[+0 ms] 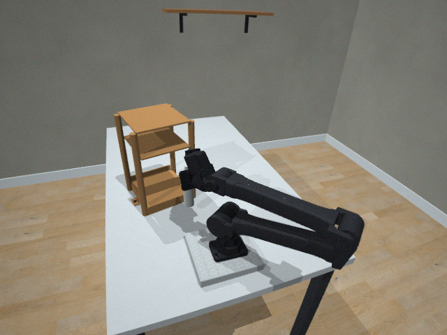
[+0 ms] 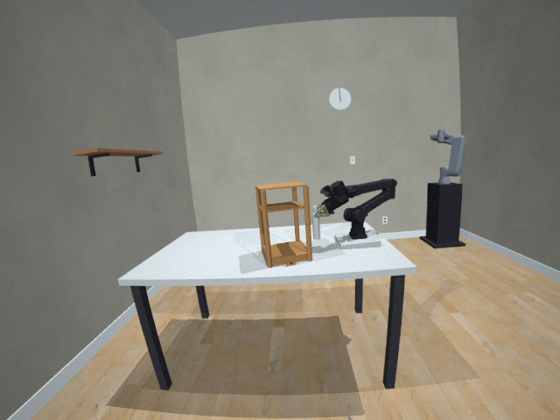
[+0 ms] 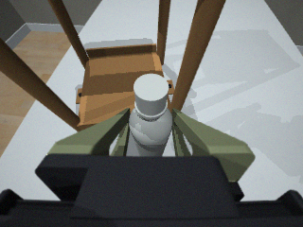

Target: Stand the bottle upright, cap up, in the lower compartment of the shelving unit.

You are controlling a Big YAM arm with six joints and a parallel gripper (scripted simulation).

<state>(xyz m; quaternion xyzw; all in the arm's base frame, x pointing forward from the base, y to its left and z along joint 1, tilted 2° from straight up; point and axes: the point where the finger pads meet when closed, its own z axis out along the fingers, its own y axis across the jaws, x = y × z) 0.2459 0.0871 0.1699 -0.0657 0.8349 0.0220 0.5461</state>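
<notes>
The bottle is 20 mm below my hand. Round my hand: shelving unit 170 mm ahead, 90 mm to the left.
</notes>
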